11 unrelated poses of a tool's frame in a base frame.
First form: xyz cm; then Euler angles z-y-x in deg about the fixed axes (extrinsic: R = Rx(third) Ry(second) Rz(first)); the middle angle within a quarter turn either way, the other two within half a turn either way.
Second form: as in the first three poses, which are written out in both.
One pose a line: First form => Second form
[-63.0, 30.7, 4.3, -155.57, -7.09, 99.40] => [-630, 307, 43, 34.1, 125.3, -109.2]
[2.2, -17.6, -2.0, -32.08, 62.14, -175.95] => [22, -176, -20, 139.1, 36.8, 84.7]
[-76.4, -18.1, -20.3, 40.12, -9.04, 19.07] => [-764, -181, -203, 15.1, -15.2, 38.2]
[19.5, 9.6, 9.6, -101.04, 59.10, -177.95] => [195, 96, 96, 82.3, 97.8, 47.8]
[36.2, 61.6, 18.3, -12.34, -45.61, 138.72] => [362, 616, 183, 133.7, -6.6, -60.6]
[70.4, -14.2, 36.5, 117.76, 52.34, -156.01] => [704, -142, 365, -52.8, 112.4, -8.9]
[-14.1, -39.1, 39.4, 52.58, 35.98, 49.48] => [-141, -391, 394, 61.0, 9.5, 63.2]
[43.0, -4.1, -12.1, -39.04, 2.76, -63.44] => [430, -41, -121, -61.8, -19.2, -36.4]
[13.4, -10.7, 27.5, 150.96, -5.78, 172.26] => [134, -107, 275, 42.6, -166.9, 9.1]
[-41.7, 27.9, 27.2, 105.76, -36.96, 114.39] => [-417, 279, 272, 47.2, -101.4, 34.2]
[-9.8, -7.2, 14.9, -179.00, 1.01, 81.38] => [-98, -72, 149, -0.2, 116.4, -135.4]
